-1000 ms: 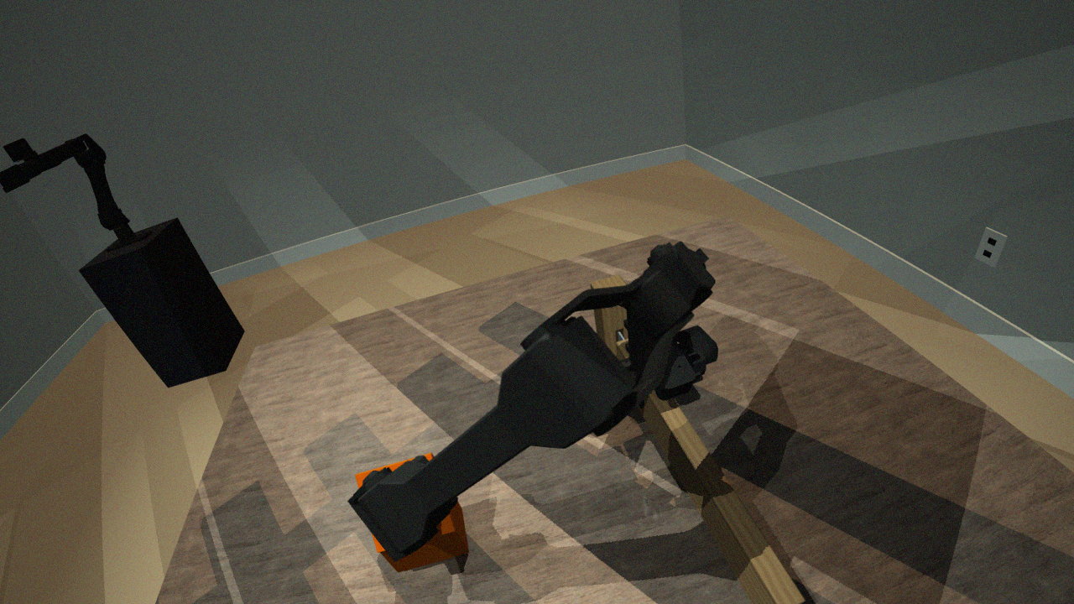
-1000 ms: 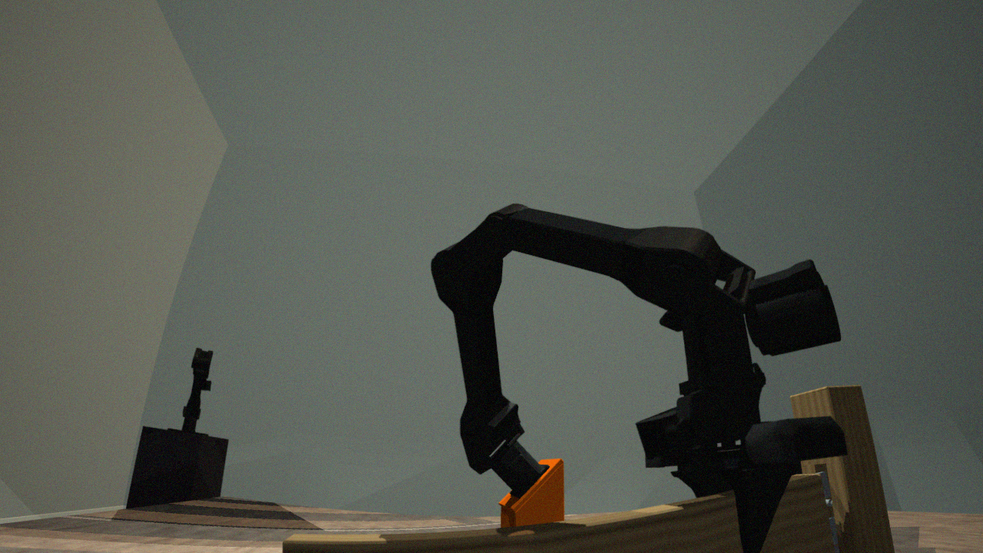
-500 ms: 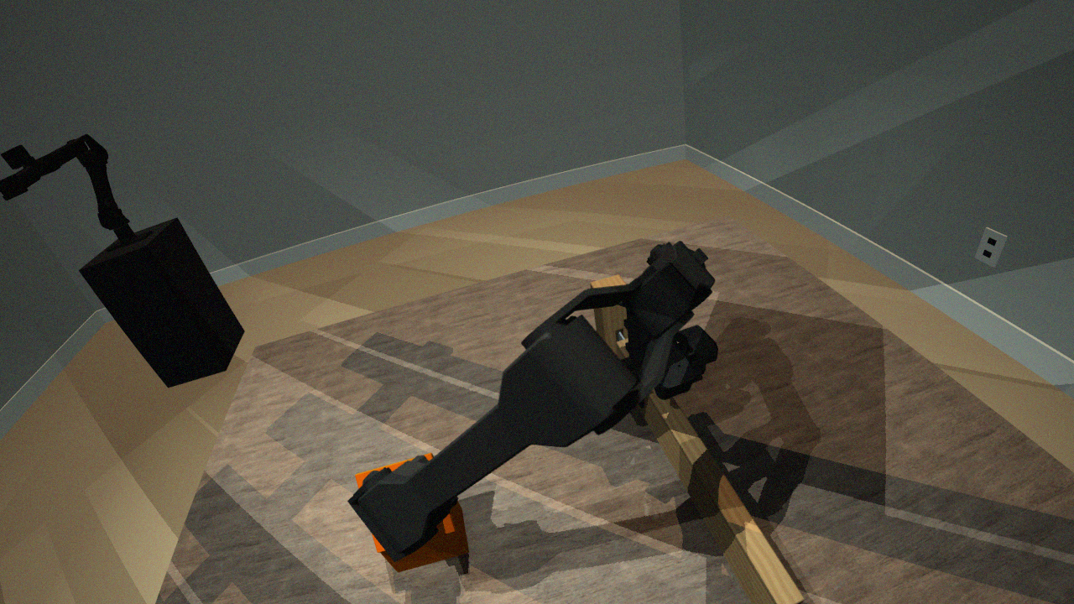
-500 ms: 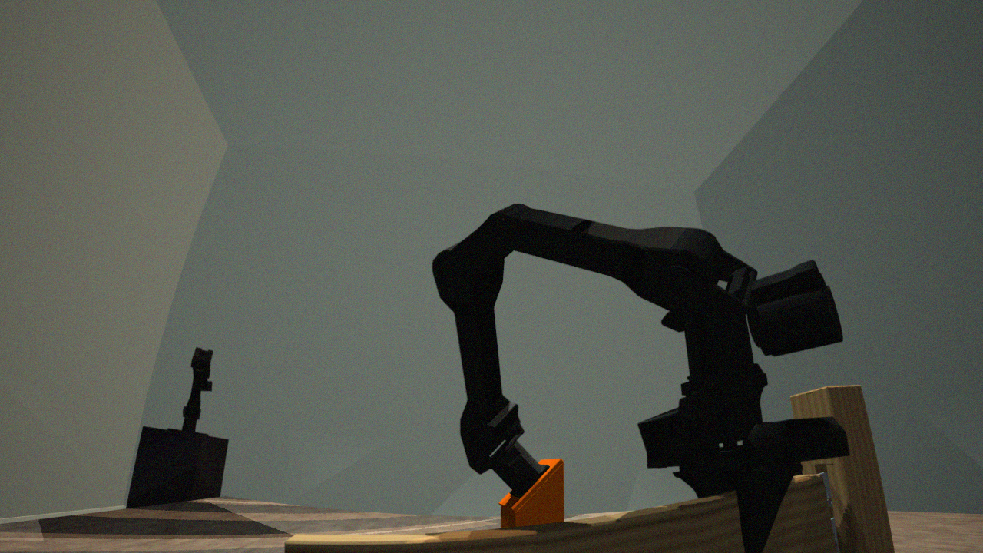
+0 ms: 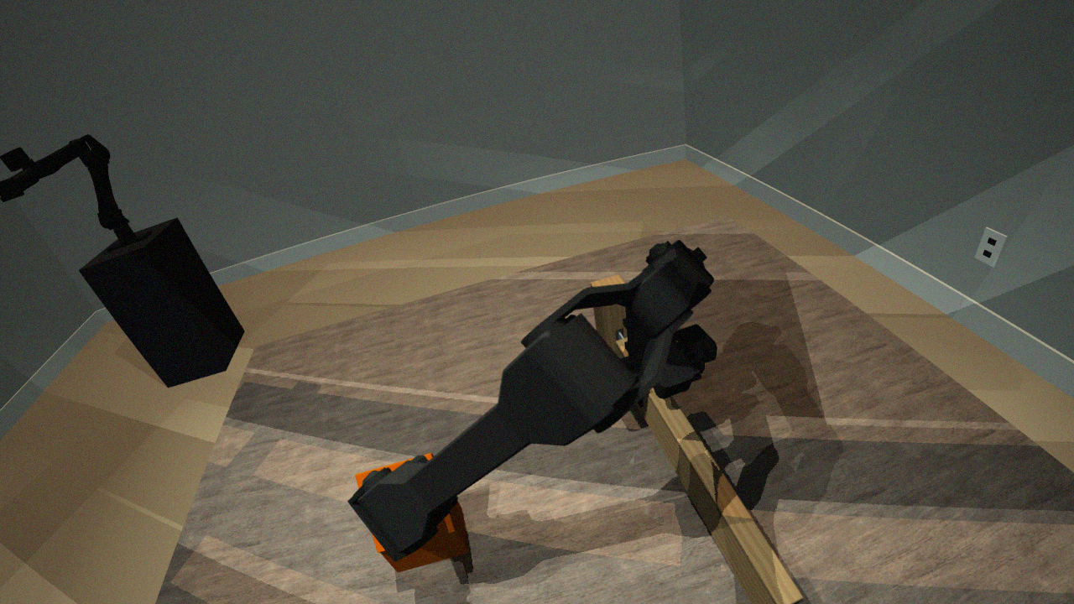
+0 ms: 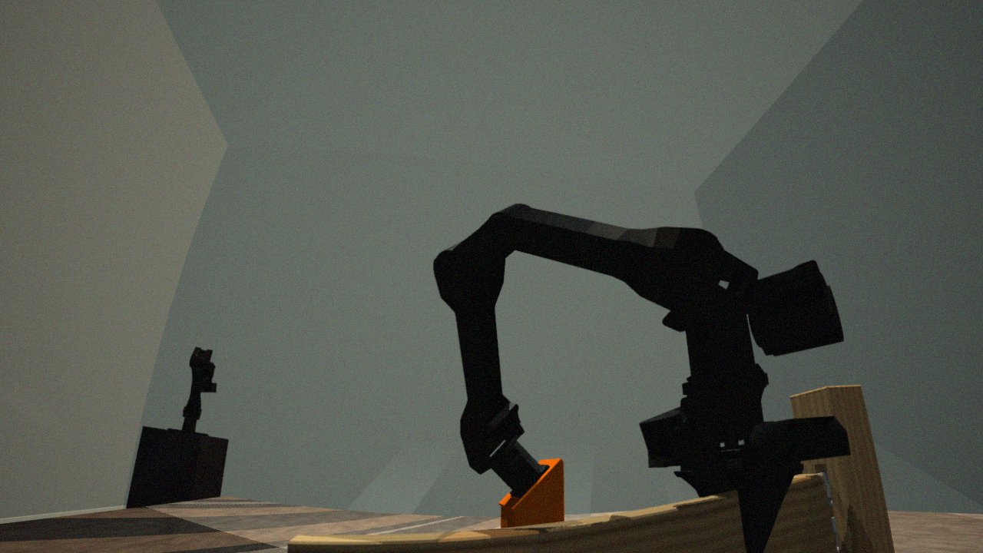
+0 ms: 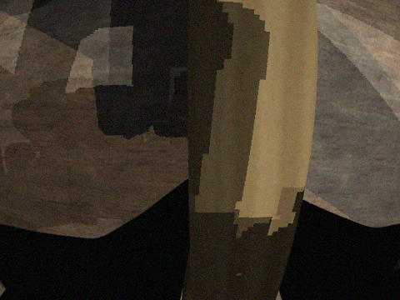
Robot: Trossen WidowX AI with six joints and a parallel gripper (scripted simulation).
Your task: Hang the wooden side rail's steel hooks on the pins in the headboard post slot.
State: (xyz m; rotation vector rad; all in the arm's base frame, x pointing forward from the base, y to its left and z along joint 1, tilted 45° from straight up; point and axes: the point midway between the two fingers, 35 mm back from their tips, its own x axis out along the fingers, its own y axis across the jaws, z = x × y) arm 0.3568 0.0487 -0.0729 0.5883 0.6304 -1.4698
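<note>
The headboard post is 13 cm to the left of my gripper tip and 4 cm above it.
</note>
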